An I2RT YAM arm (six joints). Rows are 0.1 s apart.
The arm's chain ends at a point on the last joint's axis. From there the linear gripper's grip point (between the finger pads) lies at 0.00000 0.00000 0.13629 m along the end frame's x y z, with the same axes.
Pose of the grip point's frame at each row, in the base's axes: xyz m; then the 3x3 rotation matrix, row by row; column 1 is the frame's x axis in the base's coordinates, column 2 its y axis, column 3 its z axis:
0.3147 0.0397 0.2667; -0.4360 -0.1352 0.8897; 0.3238 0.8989 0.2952; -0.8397 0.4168 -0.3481
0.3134 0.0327 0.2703; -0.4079 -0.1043 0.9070; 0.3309 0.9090 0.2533; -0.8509 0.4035 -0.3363
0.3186 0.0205 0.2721; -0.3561 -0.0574 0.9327; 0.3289 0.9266 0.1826; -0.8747 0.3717 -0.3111
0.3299 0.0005 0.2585; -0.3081 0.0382 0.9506; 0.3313 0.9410 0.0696; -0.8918 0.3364 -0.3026
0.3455 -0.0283 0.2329; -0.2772 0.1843 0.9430; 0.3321 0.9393 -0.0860; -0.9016 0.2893 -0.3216
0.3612 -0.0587 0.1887; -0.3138 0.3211 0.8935; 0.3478 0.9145 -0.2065; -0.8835 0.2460 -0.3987
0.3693 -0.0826 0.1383; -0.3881 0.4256 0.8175; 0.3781 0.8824 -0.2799; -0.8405 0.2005 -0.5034
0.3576 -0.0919 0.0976; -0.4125 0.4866 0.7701; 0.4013 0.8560 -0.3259; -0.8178 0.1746 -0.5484
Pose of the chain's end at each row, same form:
0.1934 -0.0005 0.3141; -0.4360 -0.1352 0.8897; 0.3238 0.8989 0.2952; -0.8397 0.4168 -0.3481
0.1898 -0.0018 0.3161; -0.4079 -0.1043 0.9070; 0.3309 0.9090 0.2533; -0.8509 0.4035 -0.3363
0.1915 -0.0044 0.3145; -0.3561 -0.0574 0.9327; 0.3289 0.9266 0.1826; -0.8747 0.3717 -0.3111
0.2003 -0.0090 0.2997; -0.3081 0.0382 0.9506; 0.3313 0.9410 0.0696; -0.8918 0.3364 -0.3026
0.2170 -0.0166 0.2767; -0.2772 0.1843 0.9430; 0.3321 0.9393 -0.0860; -0.9016 0.2893 -0.3216
0.2394 -0.0306 0.2430; -0.3138 0.3211 0.8935; 0.3478 0.9145 -0.2065; -0.8835 0.2460 -0.3987
0.2579 -0.0445 0.2069; -0.3881 0.4256 0.8175; 0.3781 0.8824 -0.2799; -0.8405 0.2005 -0.5034
0.2526 -0.0475 0.1723; -0.4125 0.4866 0.7701; 0.4013 0.8560 -0.3259; -0.8178 0.1746 -0.5484

